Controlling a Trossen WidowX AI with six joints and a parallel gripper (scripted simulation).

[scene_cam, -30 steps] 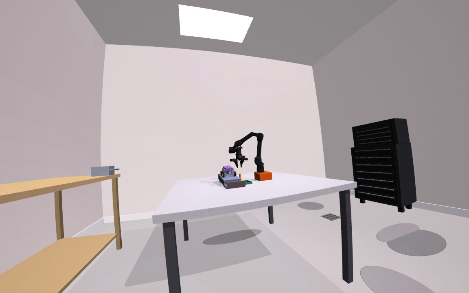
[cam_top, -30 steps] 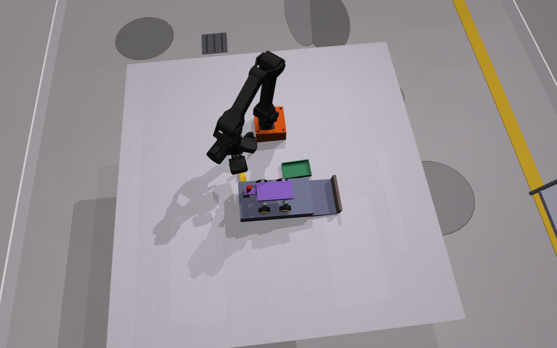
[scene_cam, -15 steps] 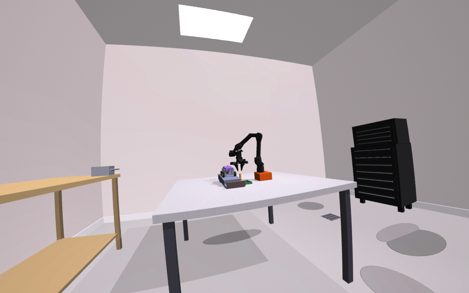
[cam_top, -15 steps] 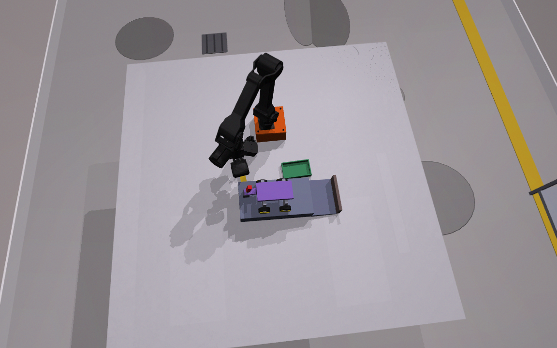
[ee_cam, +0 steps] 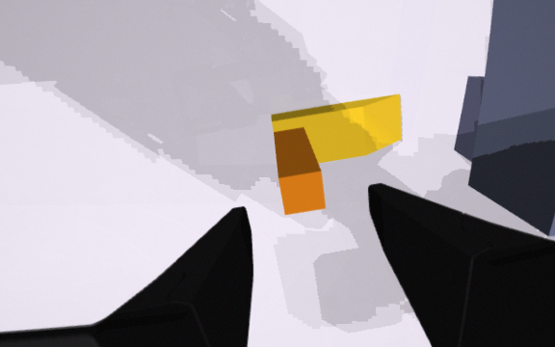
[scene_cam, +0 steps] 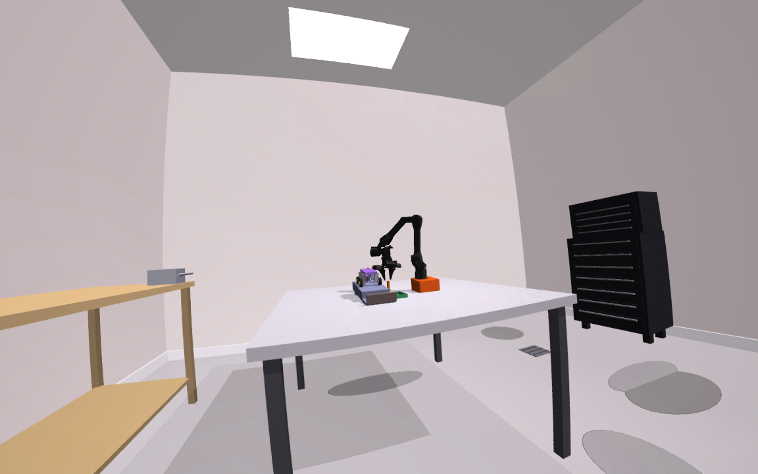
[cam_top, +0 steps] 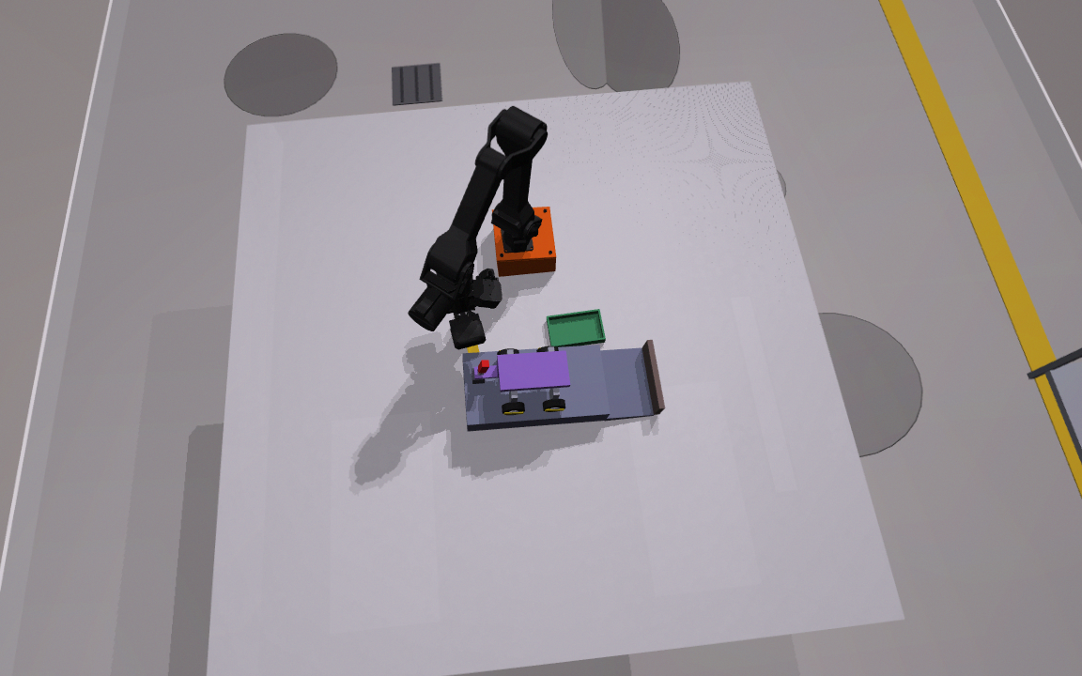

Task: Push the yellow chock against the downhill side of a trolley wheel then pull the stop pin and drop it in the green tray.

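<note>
My gripper tip is now 20 mm short of the yellow chock and 50 mm above it. Also, from my gripper tip: red-headed stop pin (140 mm ahead, 20 mm to the left, 50 mm above); grey ramp (160 mm ahead, 120 mm to the left, 30 mm below); purple trolley (160 mm ahead, 120 mm to the left, 40 mm above).
</note>
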